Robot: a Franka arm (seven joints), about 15 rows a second.
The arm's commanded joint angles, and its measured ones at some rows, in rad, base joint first. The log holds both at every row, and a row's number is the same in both.
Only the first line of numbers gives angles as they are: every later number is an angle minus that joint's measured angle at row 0.
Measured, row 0: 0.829 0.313 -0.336 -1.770 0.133 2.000 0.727
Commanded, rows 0 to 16: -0.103 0.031 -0.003 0.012 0.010 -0.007 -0.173; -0.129 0.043 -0.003 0.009 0.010 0.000 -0.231; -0.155 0.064 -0.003 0.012 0.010 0.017 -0.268; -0.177 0.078 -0.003 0.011 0.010 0.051 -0.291; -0.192 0.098 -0.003 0.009 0.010 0.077 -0.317; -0.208 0.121 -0.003 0.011 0.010 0.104 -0.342; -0.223 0.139 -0.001 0.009 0.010 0.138 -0.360; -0.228 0.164 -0.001 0.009 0.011 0.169 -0.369; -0.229 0.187 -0.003 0.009 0.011 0.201 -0.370; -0.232 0.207 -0.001 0.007 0.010 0.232 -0.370; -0.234 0.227 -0.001 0.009 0.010 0.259 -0.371; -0.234 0.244 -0.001 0.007 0.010 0.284 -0.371; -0.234 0.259 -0.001 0.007 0.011 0.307 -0.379; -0.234 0.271 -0.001 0.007 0.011 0.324 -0.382; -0.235 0.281 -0.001 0.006 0.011 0.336 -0.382; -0.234 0.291 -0.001 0.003 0.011 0.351 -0.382; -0.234 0.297 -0.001 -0.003 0.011 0.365 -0.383
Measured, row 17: -0.227 0.282 -0.005 -0.006 0.000 0.335 -0.352
